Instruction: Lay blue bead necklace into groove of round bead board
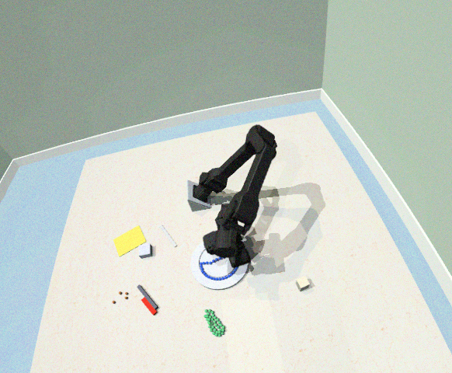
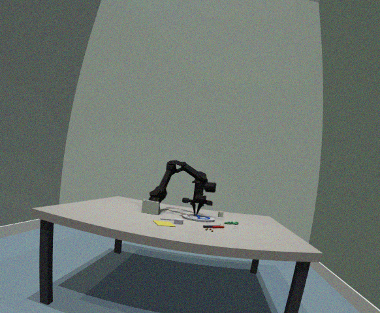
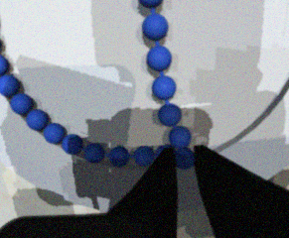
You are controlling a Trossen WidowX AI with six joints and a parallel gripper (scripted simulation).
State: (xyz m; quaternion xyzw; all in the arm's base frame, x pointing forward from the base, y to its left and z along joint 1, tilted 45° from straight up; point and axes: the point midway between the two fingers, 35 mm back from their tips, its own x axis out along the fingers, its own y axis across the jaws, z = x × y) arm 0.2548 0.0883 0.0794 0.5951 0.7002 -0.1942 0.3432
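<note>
The round bead board lies 30 mm ahead of my gripper tip, 60 mm to the right of it and 10 mm below it. Round my gripper tip: white cube 40 mm behind, 330 mm to the right; cream cube 150 mm ahead, 200 mm to the left; stick 100 mm behind, 250 mm to the right, 10 mm below.
</note>
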